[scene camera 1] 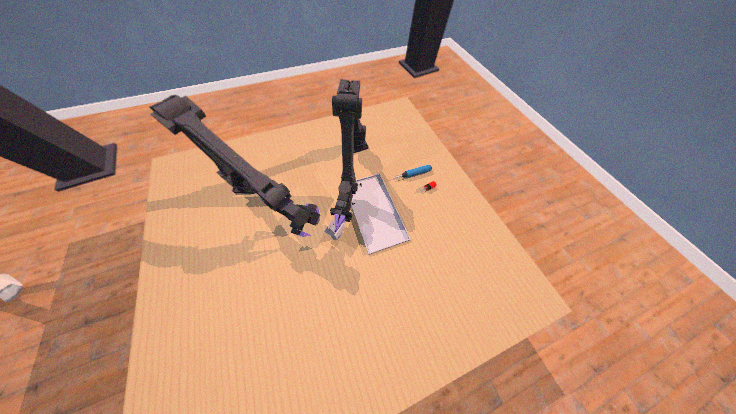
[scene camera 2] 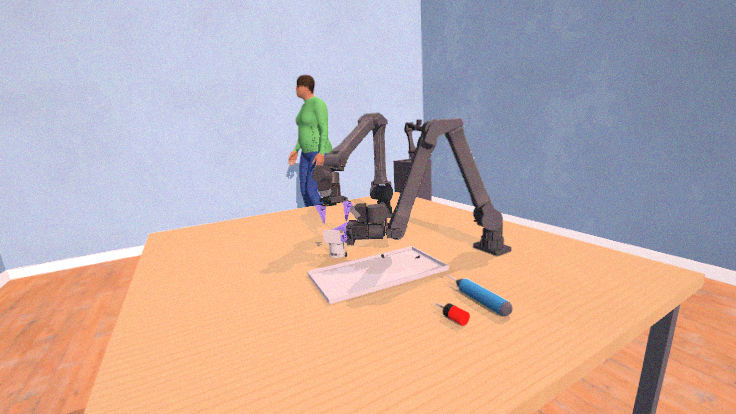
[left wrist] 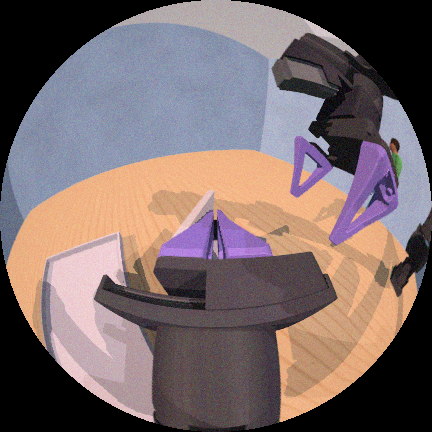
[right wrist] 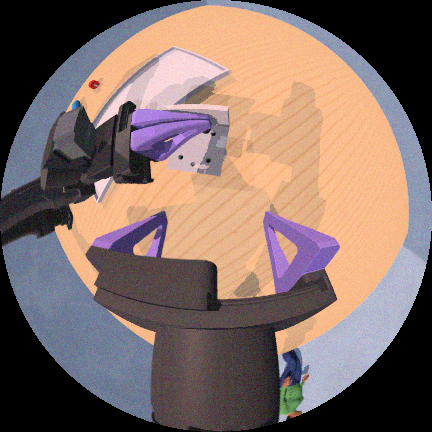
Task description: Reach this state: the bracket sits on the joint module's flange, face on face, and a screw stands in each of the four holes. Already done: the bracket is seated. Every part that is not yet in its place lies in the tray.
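Where they show: left gripper, fingertip midpoint: (scene camera 1: 335, 232) (scene camera 2: 328, 233) (left wrist: 214, 215) (right wrist: 209, 121); right gripper, fingertip midpoint: (scene camera 1: 314, 225) (scene camera 2: 335, 222) (left wrist: 308, 212) (right wrist: 214, 216); left arm's base, origin of the base link: (scene camera 1: 357, 146) (scene camera 2: 491, 249) (right wrist: 67, 212); right arm's base, origin of the base link: (scene camera 1: 246, 186).
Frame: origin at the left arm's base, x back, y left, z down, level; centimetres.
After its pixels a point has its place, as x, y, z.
Observation:
The pale grey bracket (right wrist: 201, 141) @[-50.4, -32.2, -6.6] sits on top of the joint module (scene camera 2: 336, 250) @[-51.0, -29.5, -2.9], left of the tray (scene camera 2: 378, 273) @[-46.2, -7.4, -0.4]. My left gripper (right wrist: 209, 121) @[-52.5, -32.1, -9.4] reaches level over the bracket's top face, its fingertips at one hole. It is shut, and in the left wrist view (left wrist: 214, 225) @[-51.9, -31.8, -8.6] a thin dark screw shows between the tips. Other holes show as dark dots on the bracket face. My right gripper (right wrist: 214, 216) @[-46.3, -39.6, -10.7] (scene camera 2: 333, 209) @[-46.3, -39.6, -10.7] is open and empty, hovering above the table just beyond the bracket. Two small dark screws (scene camera 2: 382, 255) @[-37.9, -17.9, -1.3] (scene camera 2: 416, 255) @[-28.2, -9.6, -1.1] lie at the tray's far edge.
A blue screwdriver (scene camera 2: 483, 296) @[-34.7, 26.1, -3.2] and a short red one (scene camera 2: 455, 313) @[-45.7, 27.2, -2.8] lie on the table beyond the tray's right side. A person in a green top (scene camera 2: 310, 139) stands behind the table. Dark posts stand at the room's edges.

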